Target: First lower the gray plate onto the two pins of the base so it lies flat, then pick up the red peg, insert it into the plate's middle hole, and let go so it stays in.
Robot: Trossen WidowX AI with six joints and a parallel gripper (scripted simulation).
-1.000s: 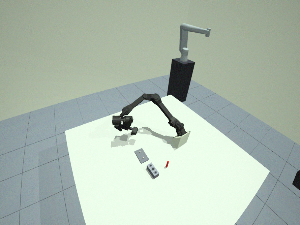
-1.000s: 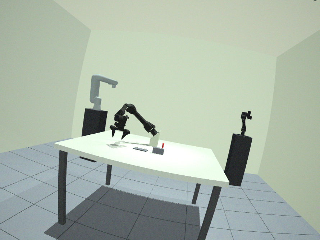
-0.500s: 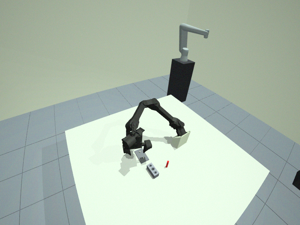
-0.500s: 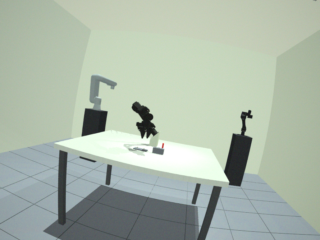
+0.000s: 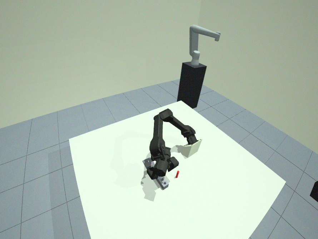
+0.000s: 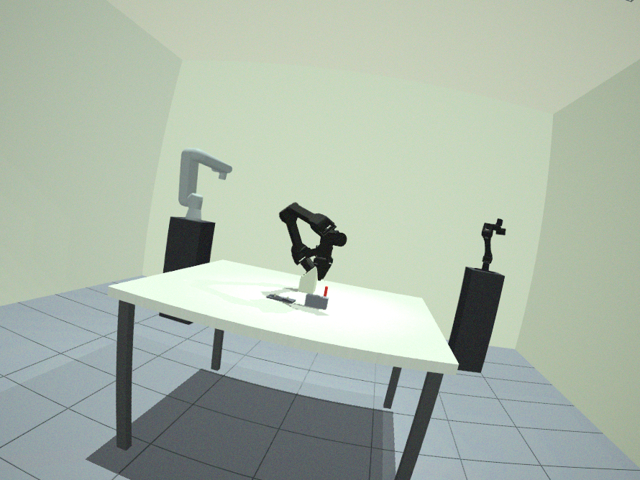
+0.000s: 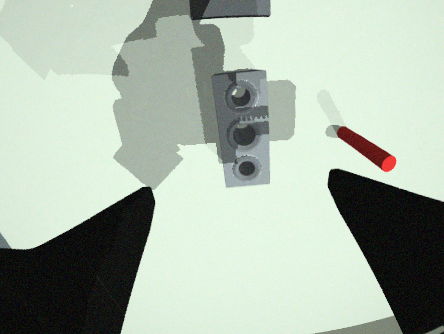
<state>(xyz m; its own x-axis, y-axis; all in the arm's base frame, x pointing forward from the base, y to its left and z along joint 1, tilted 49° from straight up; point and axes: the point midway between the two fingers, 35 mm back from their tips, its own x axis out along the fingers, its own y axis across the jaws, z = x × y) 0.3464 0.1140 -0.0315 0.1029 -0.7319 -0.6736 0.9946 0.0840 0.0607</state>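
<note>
My gripper tip is 10 mm past the gray plate and 80 mm above it. From my gripper tip the other things lie so: red peg (120 mm behind, 20 mm to the left, 80 mm below).
</note>
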